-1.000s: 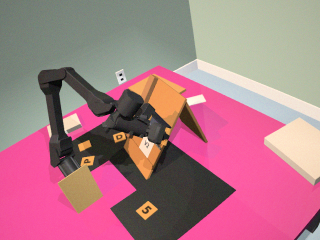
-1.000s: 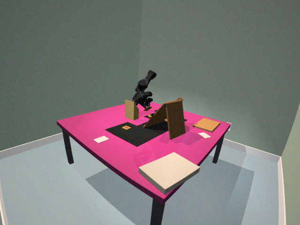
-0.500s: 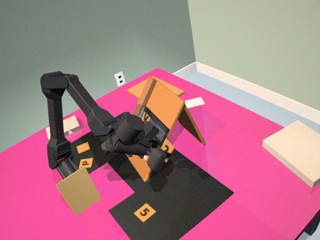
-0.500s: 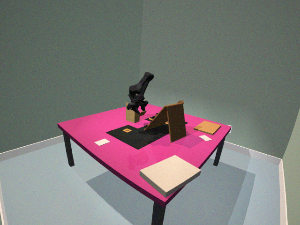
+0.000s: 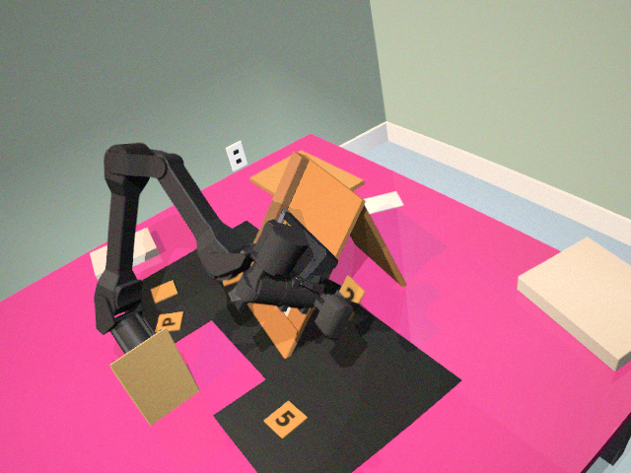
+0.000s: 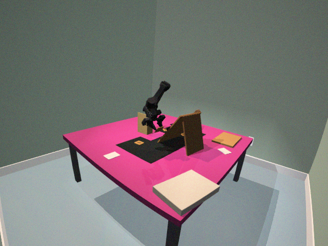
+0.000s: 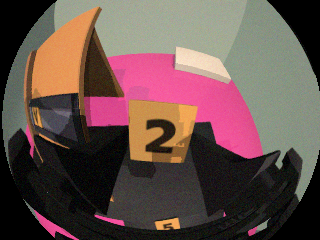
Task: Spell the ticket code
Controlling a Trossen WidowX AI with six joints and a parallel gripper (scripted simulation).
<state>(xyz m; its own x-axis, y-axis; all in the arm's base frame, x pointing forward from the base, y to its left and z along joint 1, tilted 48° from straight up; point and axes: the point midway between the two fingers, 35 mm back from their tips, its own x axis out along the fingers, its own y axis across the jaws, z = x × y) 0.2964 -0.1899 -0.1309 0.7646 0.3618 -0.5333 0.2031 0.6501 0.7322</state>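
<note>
Right now my gripper tip is 19 cm to the right of the white ticket, 8 cm above it and 2 cm past it. Also, from my gripper tip: white block (74 cm to the left, 18 cm behind, 15 cm below); orange flat panel (59 cm to the left, 35 cm ahead, 16 cm below); black mat (22 cm to the left, 17 cm below, 12 cm behind).
</note>
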